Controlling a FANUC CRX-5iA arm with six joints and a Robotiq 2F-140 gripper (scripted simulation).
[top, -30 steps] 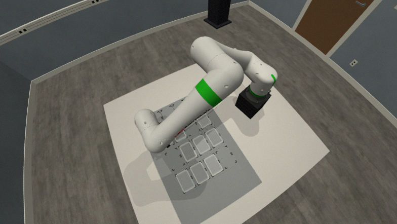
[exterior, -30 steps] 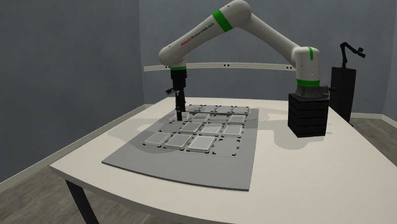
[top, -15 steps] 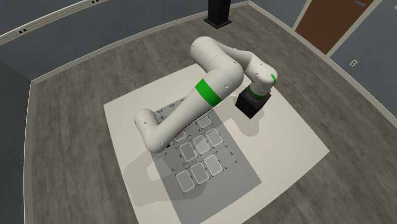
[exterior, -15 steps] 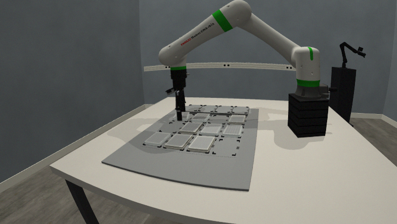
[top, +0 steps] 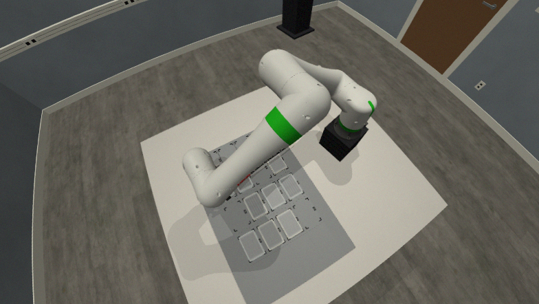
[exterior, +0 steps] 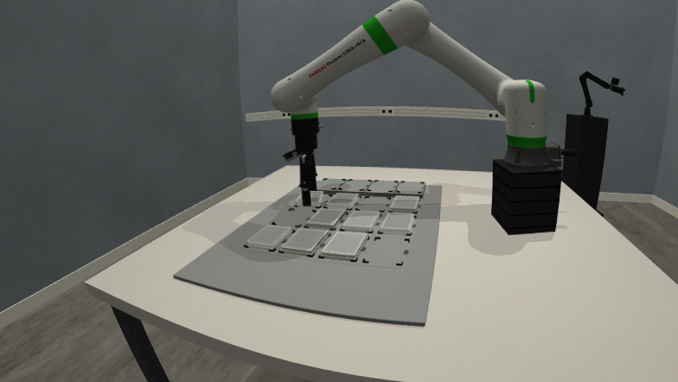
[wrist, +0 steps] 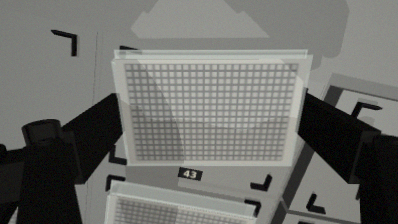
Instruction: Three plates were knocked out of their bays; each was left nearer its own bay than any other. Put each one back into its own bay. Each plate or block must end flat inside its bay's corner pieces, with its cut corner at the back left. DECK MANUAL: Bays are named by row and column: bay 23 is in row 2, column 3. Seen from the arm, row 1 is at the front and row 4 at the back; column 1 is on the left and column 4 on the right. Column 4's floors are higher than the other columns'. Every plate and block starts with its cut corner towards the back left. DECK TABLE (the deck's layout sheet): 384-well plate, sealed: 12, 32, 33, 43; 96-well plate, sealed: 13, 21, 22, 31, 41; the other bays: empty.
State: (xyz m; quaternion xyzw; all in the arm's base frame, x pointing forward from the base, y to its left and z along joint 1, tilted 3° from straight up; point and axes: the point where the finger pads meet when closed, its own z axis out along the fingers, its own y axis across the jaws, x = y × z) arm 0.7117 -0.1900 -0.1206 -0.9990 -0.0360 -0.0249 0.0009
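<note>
Right now my hand is 6 cm past the label 43, 2 cm above it and 1 cm to the right of it. From my hand the other things lie so: plate (20 cm to the left, 20 cm behind, 1 cm below).
</note>
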